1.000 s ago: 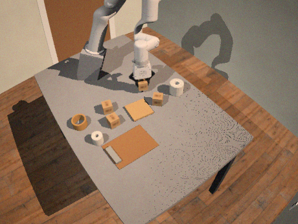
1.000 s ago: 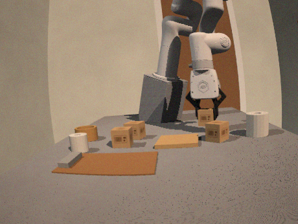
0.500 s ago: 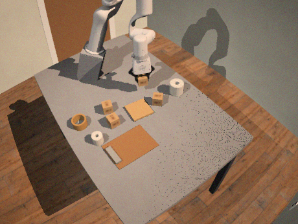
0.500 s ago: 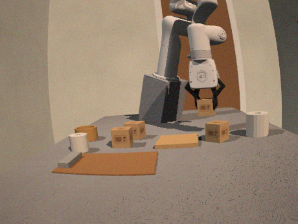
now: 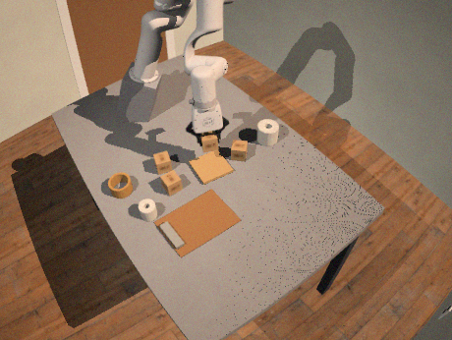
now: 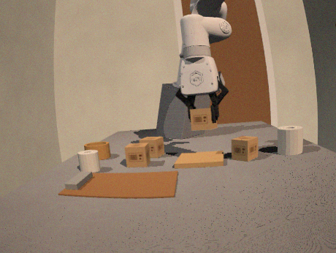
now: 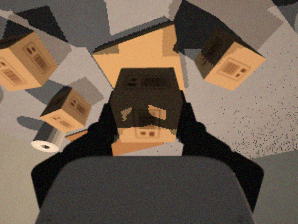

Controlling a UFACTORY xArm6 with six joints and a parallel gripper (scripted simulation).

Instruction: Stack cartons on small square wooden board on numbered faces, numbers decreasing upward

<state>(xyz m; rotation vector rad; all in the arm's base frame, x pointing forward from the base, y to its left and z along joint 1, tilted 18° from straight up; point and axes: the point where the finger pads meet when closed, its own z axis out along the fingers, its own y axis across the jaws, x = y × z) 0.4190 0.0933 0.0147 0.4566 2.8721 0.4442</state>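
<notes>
My gripper is now 3 cm short of the small square wooden board, 1 cm to the left of it and 11 cm above it. From my hand the other things lie so: large white roll: 25 cm to the left, 8 cm below; then small white roll: 11 cm ahead, 29 cm to the right, 9 cm below; then brown tape ring: 4 cm behind, 35 cm to the right, 10 cm below.
</notes>
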